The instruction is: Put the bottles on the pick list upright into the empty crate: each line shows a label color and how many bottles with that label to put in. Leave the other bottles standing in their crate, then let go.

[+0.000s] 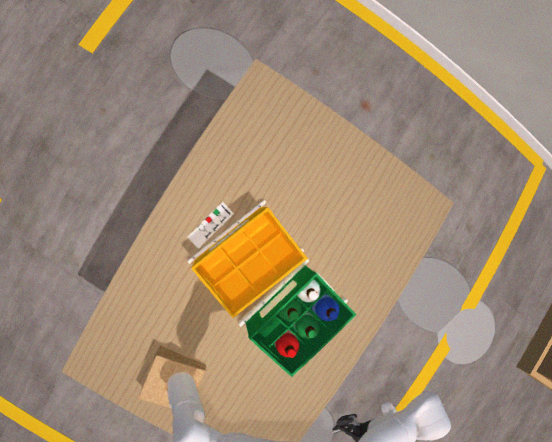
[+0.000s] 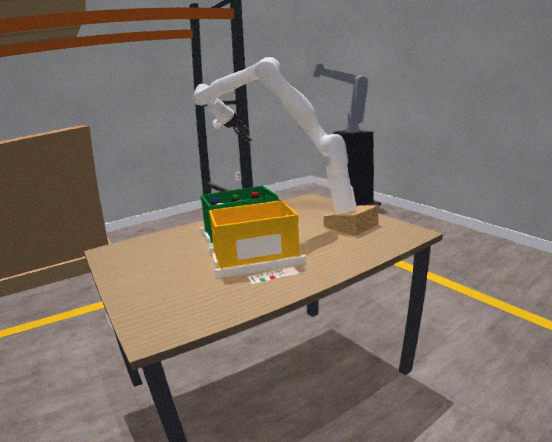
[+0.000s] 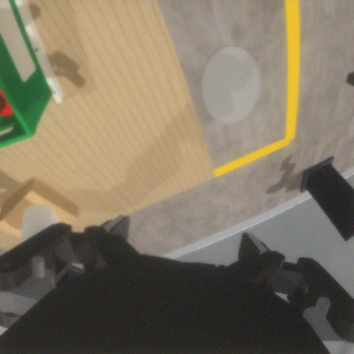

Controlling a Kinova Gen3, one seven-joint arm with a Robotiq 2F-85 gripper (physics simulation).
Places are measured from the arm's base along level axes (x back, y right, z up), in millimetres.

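Pixels of known places: gripper, fingertip midpoint: (image 2: 249,136); arm's base, link origin: (image 1: 181,384) (image 2: 344,211).
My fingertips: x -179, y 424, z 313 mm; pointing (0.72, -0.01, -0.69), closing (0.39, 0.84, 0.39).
Note:
Ahead of a thing's pixels: the offset from my fingertips to its top centre. "pt": to the spot under its first point. Level surfaces: height alone.
The green crate @[dy -208, dx -210, dz -201 mm] (image 1: 257,330) (image 2: 206,220) (image 3: 39,102) holds upright bottles: a white one @[dy -228, dx -304, dz -214 mm] (image 1: 310,292), a blue one @[dy -138, dx -279, dz -214 mm] (image 1: 327,308) (image 2: 215,200), two green ones @[dy -248, dx -224, dz -214 mm] (image 1: 292,312) @[dy -167, dx -199, dz -214 mm] (image 1: 309,328) and a red one @[dy -192, dx -116, dz -214 mm] (image 1: 287,346) (image 2: 255,195) (image 3: 5,106). One compartment beside the red bottle looks empty. The yellow crate (image 1: 214,291) (image 2: 225,250) beside it has empty compartments. The pick list @[dy -587, dx -326, dz -375 mm] (image 1: 210,225) (image 2: 272,275) bears a red and a green mark; its counts are too small to read. My gripper (image 1: 342,425) (image 2: 247,135) (image 3: 183,237) is open and empty, high above and off to the side of the green crate.
The arm stands on a wooden block (image 1: 152,387) (image 2: 345,223) on the table @[dz -377 mm] (image 1: 325,165) (image 2: 175,300). White strips @[pt dy -536, dx -341, dz -361 mm] (image 2: 260,267) run along the crates' bases. A black pedestal (image 2: 361,170) (image 3: 330,200) and a rack (image 2: 197,125) stand beyond the table.

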